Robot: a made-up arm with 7 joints.
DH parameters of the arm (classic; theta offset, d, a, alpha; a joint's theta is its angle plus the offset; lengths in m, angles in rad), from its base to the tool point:
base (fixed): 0 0 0 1.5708
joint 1: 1.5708 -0.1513 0 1.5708
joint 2: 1.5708 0 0 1.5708
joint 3: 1.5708 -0.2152 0 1.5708
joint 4: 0 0 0 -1.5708
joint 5: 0 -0.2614 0 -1.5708
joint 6: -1.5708 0 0 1.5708
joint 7: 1.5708 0 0 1.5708
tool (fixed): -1.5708 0 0 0
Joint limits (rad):
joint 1: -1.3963..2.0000
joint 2: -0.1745..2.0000
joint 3: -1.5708..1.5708
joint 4: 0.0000..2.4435
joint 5: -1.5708..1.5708
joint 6: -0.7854..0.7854
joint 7: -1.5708..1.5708
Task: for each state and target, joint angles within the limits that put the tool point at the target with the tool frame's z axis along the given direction. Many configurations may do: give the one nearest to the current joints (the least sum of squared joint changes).
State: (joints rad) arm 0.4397 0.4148 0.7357 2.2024 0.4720 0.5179 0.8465
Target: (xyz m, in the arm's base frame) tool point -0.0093 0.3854 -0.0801 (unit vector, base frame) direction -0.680 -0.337 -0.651
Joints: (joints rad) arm -0.1156 0.0458 1.5708 2.0647 0.8165 0.1943 0.8305
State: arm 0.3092 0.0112 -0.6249 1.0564 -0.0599 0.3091 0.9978
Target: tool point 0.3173 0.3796 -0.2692 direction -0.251 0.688 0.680
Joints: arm 0.7616 0.5432 -0.3978 0.1830 0.1261 0.2856 1.3308
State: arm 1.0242 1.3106 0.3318 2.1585 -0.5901 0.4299 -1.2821
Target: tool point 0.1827 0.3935 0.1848 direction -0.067 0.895 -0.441
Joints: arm 0.7193 1.7328 -0.0796 1.4680 -1.1551 0.2956 -1.3406
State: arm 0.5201 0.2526 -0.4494 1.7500 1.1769 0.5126 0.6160
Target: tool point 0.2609 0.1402 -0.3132 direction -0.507 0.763 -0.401
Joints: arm 0.1390 0.2241 -0.3877 1.0939 1.3810 0.5057 1.0172
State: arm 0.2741 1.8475 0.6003 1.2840 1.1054 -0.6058 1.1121
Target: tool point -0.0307 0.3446 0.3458 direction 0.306 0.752 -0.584
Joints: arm 0.3406 2.0000 1.2038 1.1763 1.4399 -0.7008 0.6855
